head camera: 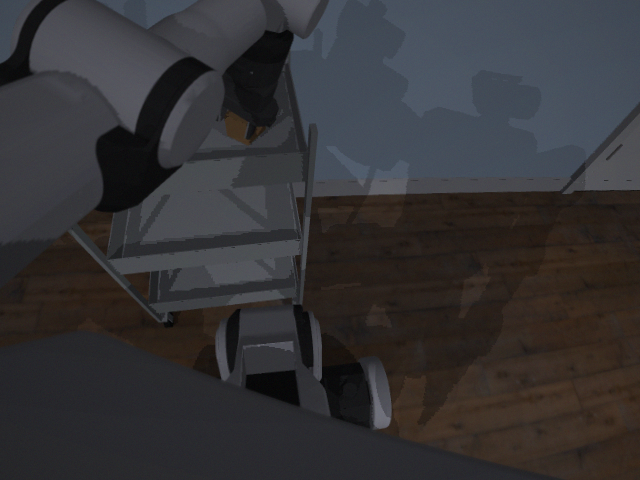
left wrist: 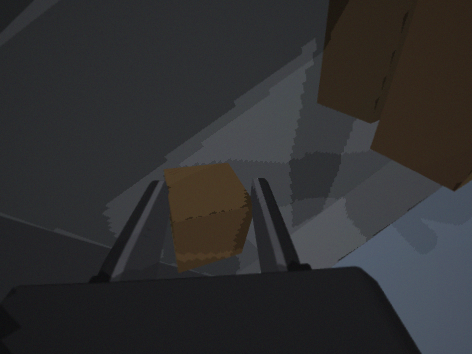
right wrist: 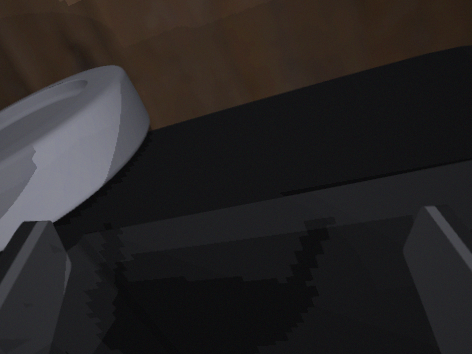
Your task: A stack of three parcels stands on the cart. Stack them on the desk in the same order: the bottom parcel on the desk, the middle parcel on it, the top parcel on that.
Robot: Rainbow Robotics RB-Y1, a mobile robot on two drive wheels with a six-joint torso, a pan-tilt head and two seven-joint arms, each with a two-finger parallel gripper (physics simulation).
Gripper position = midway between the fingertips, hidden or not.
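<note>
My left gripper point(head camera: 234, 127), also point(left wrist: 210, 190). Metal cart point(head camera: 224, 229), also point(left wrist: 103, 103). Brown parcel point(left wrist: 210, 210); out of frame in the right wrist view.
</note>
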